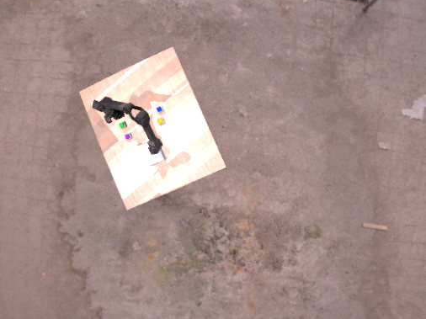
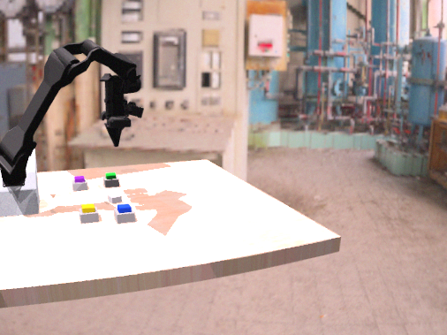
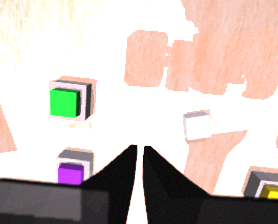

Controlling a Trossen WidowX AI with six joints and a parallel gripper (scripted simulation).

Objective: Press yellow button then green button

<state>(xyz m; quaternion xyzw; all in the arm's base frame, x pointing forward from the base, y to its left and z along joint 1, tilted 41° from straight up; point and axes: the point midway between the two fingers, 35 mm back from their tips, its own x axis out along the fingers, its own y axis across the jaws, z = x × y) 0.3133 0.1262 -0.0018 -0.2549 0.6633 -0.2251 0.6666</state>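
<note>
Right now the green button is 1 cm behind my gripper tip, 10 cm to the left of it and 12 cm below it. The rest, counted from my gripper tip: small white block 2 cm behind, 8 cm to the right, 14 cm below; purple button 12 cm behind, 9 cm to the left, 12 cm below; blue button 2 cm behind, 24 cm to the right, 12 cm below.
</note>
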